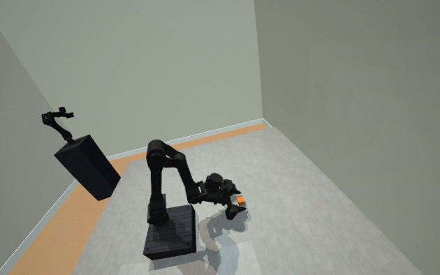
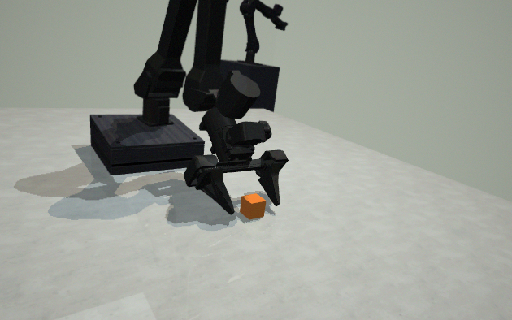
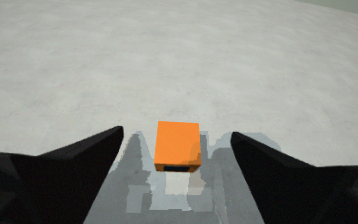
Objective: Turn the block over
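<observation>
My gripper tip is now 2 cm past the orange block.
</observation>
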